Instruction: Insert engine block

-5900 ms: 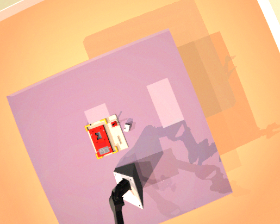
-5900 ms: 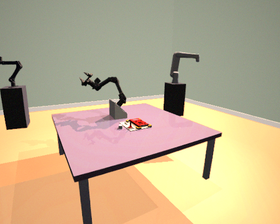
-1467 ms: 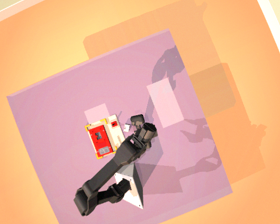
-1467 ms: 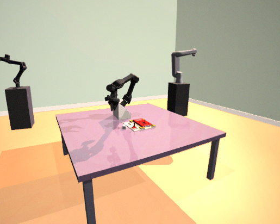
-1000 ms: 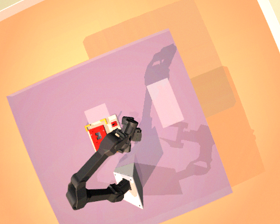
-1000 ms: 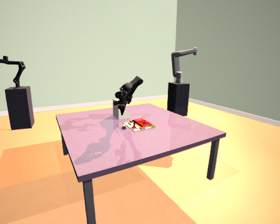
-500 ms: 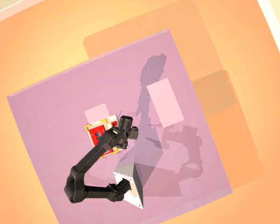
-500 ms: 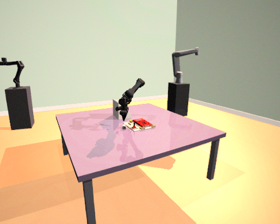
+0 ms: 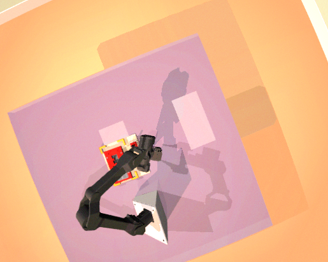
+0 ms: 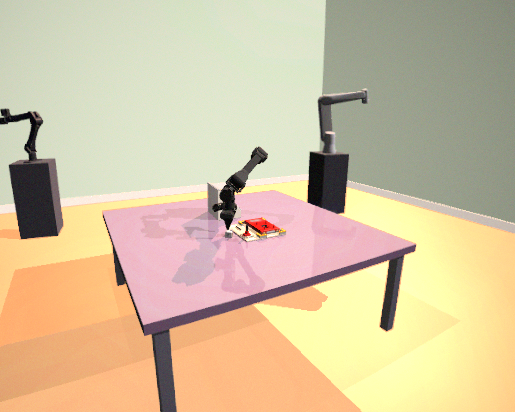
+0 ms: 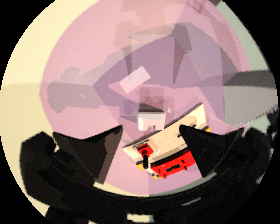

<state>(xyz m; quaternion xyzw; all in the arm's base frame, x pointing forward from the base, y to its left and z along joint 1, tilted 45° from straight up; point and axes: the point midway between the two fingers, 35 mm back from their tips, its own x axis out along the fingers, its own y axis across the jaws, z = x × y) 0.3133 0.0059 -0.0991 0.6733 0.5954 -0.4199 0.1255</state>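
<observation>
My gripper tip is now 3 cm above the engine block.
</observation>
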